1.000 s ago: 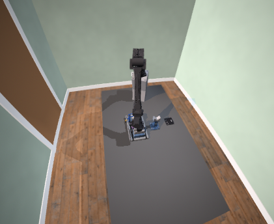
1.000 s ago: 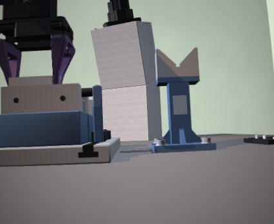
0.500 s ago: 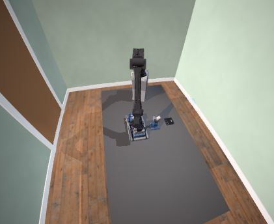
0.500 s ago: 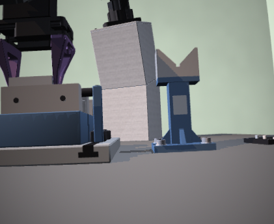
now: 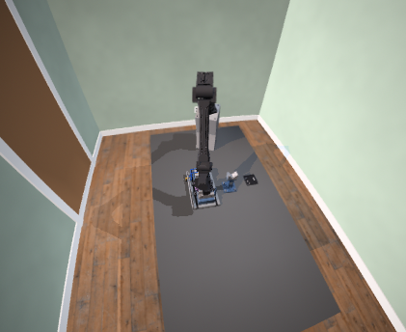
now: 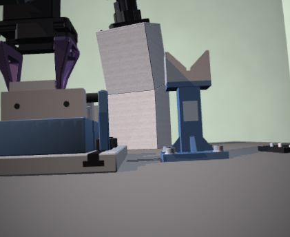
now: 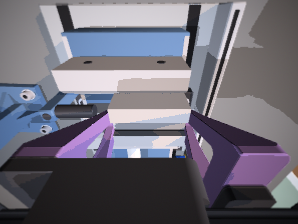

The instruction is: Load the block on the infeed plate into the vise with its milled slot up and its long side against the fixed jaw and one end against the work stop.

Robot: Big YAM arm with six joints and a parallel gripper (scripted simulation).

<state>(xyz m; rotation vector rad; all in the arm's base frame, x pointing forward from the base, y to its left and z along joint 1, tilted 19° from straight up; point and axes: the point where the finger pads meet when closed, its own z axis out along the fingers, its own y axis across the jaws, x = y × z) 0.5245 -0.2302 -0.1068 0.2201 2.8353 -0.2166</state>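
Now: the part right at my hand. Round my hand: dark work stop rod (70 mm to the left, 10 mm below, 10 mm ahead); moving jaw (30 mm to the left, 30 mm behind, 20 mm below); fixed jaw (30 mm ahead, 20 mm below, 10 mm to the left).
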